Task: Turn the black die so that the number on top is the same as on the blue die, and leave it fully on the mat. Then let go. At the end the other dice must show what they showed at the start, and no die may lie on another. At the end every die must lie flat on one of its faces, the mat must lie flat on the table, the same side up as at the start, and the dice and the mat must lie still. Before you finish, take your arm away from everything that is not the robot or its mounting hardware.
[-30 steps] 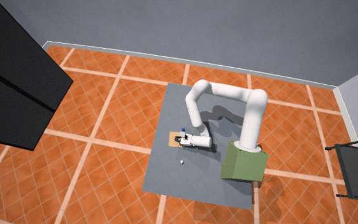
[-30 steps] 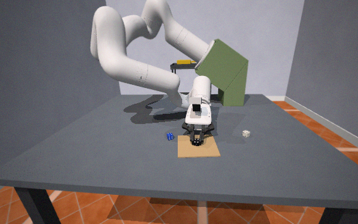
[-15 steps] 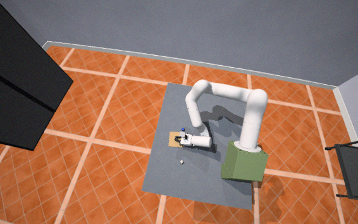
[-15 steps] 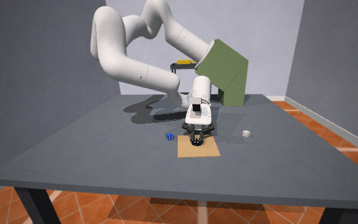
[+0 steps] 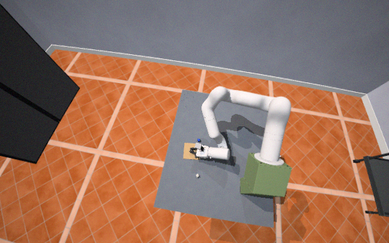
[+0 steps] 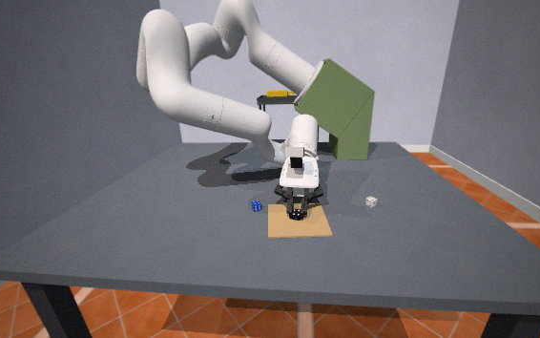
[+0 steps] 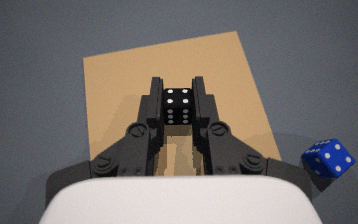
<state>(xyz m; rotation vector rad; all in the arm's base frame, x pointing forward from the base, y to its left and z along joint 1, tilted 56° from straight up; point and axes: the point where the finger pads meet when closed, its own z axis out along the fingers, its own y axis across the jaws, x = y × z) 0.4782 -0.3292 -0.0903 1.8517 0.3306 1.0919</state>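
Right now my hand is 3 cm above the tan mat. The rest, counted from my hand: white die: 20 cm to the left, 5 cm behind, 2 cm below; blue die: 10 cm to the right, 5 cm behind, 2 cm below; black die: 1 cm below, 1 cm ahead.
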